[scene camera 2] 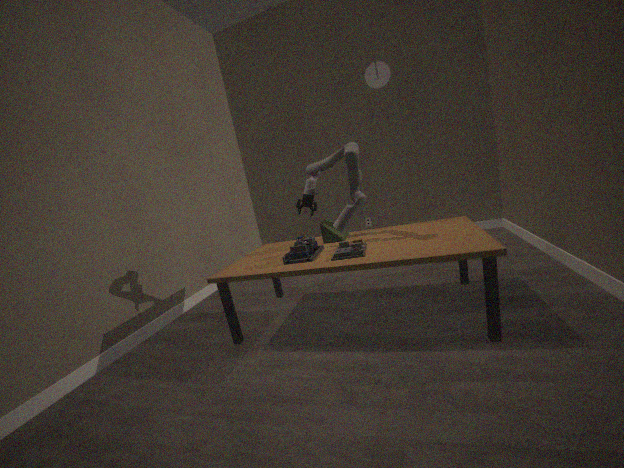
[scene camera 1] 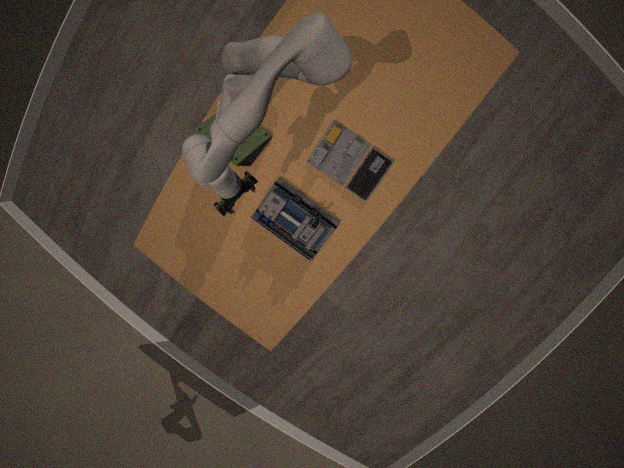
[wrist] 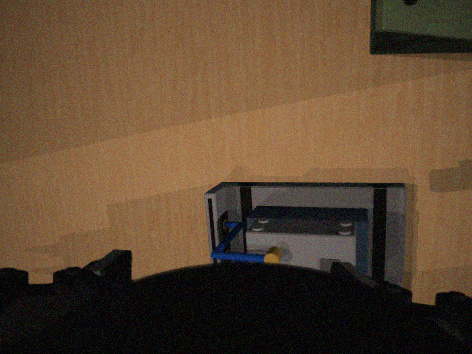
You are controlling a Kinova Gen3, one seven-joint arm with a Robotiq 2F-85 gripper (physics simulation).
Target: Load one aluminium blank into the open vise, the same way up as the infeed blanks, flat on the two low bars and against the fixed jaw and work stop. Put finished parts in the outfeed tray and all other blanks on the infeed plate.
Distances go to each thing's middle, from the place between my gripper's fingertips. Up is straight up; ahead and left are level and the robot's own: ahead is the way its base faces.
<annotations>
Now: hand 14 cm short of the grey infeed plate (scene camera 1: 343,169), 31 cm to the right of it and 24 cm above it. Round my hand: dark outfeed tray (scene camera 1: 363,183) 28 cm ahead, 32 cm to the left, 24 cm below.
</annotations>
